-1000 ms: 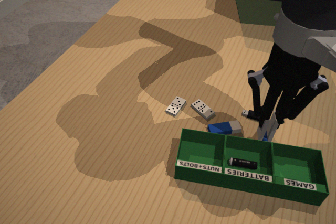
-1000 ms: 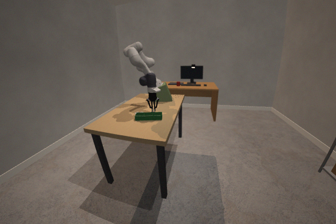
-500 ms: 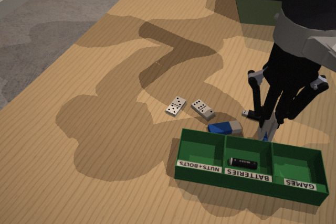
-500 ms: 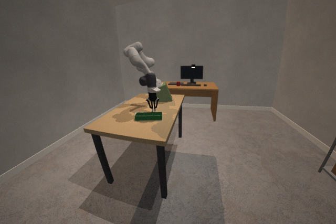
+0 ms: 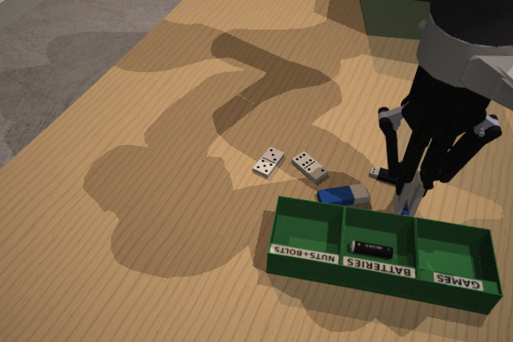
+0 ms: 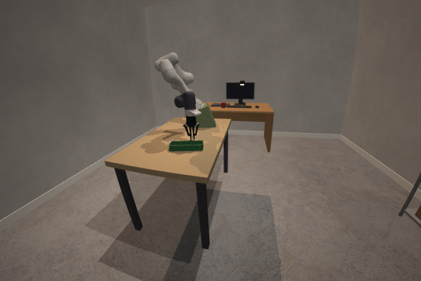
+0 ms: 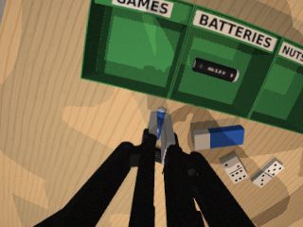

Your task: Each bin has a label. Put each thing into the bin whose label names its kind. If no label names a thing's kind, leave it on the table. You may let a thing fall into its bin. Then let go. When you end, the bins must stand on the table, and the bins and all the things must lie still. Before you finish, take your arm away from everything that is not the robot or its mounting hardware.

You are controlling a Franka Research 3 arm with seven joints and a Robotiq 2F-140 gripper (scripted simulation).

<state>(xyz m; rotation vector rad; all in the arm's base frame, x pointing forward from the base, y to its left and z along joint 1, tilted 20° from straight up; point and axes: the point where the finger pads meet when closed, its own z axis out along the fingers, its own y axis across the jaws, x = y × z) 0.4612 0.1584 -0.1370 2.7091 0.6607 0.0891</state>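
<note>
Right now my hand is 9 cm short of the black battery, 2 cm above it and 1 cm to the left of it. The rest, counted from my hand: blue battery: 3 cm below; black USB stick: 4 cm to the right, 4 cm behind, 3 cm below; eraser: 7 cm to the right, 3 cm below, 3 cm ahead.
</note>
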